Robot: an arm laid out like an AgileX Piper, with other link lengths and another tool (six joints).
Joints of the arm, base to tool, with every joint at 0 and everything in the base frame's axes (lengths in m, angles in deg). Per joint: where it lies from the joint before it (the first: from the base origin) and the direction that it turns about. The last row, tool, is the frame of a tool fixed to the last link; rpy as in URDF.
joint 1: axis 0 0 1 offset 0.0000 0.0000 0.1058
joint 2: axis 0 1 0 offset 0.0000 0.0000 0.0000
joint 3: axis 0 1 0 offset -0.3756 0.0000 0.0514
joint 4: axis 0.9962 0 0.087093 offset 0.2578 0.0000 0.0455
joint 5: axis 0 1 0 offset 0.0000 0.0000 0.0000
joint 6: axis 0.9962 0 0.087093 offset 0.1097 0.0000 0.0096
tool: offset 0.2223 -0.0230 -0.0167 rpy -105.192 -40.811 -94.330
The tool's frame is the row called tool.
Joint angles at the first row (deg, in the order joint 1, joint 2, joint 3, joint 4, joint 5, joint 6):
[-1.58, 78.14, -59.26, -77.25, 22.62, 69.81]
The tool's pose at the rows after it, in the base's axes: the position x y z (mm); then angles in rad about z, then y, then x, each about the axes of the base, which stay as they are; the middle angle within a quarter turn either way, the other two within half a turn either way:
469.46 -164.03 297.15 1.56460 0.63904 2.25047
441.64 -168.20 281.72 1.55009 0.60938 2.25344
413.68 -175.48 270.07 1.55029 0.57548 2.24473
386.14 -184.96 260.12 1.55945 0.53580 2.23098
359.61 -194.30 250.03 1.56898 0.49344 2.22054
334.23 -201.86 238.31 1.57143 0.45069 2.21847
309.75 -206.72 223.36 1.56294 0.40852 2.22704
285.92 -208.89 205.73 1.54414 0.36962 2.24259
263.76 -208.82 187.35 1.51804 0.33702 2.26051
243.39 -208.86 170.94 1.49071 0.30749 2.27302
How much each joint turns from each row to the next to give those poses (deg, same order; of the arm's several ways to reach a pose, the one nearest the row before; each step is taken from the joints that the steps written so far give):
[0.00, -3.03, 4.78, -0.04, 0.45, 0.00]
[0.00, -3.08, 4.45, -0.09, 0.99, 0.00]
[0.00, -3.04, 3.88, -0.05, 1.65, 0.00]
[0.00, -2.80, 3.34, 0.17, 2.18, -0.05]
[0.00, -2.54, 2.93, 0.70, 2.32, -0.38]
[0.00, -2.31, 2.63, 1.47, 2.14, -1.05]
[0.01, -2.12, 2.58, 2.15, 1.80, -1.65]
[-0.01, -2.09, 2.72, 2.47, 1.37, -2.05]
[0.00, -2.04, 2.75, 2.46, 0.91, -2.28]
[0.00, -1.89, 2.51, 2.11, 0.87, -2.30]

